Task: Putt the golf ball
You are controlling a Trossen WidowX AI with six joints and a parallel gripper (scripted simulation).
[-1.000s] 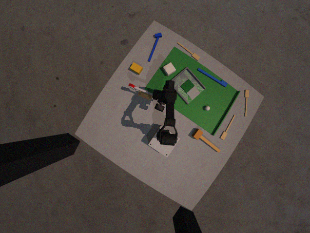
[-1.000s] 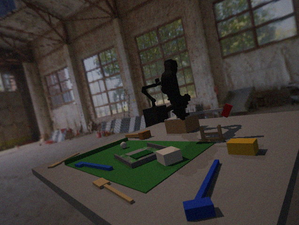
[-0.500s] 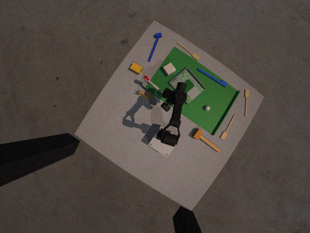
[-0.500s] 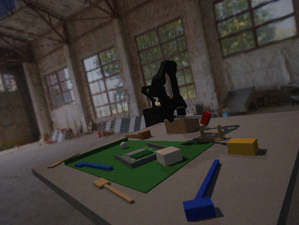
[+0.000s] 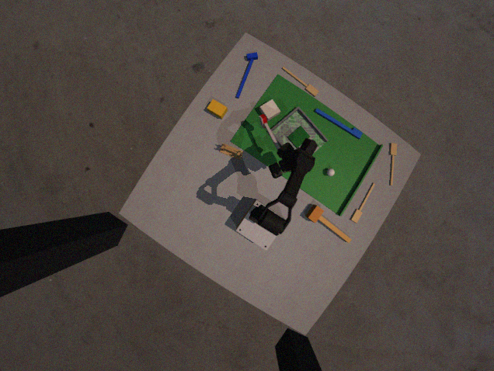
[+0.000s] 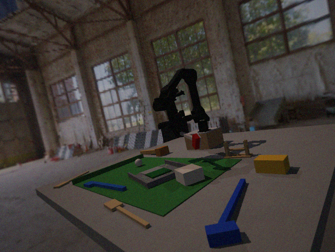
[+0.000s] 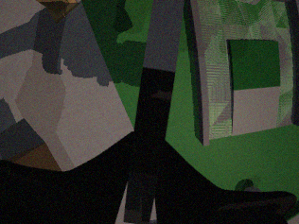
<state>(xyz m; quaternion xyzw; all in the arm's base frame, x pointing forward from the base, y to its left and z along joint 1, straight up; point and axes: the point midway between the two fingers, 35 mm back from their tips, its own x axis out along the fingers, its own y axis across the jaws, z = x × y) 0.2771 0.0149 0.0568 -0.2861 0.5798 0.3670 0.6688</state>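
My gripper tip is 10 cm to the right of the red putter, 6 cm short of it and 1 cm below it. Also, from my gripper tip: white golf ball: 25 cm to the right, 11 cm ahead, 10 cm below; then green mat: 20 cm ahead, 13 cm below, 8 cm to the right; then wooden rack: 27 cm to the left, 9 cm below, 6 cm behind.
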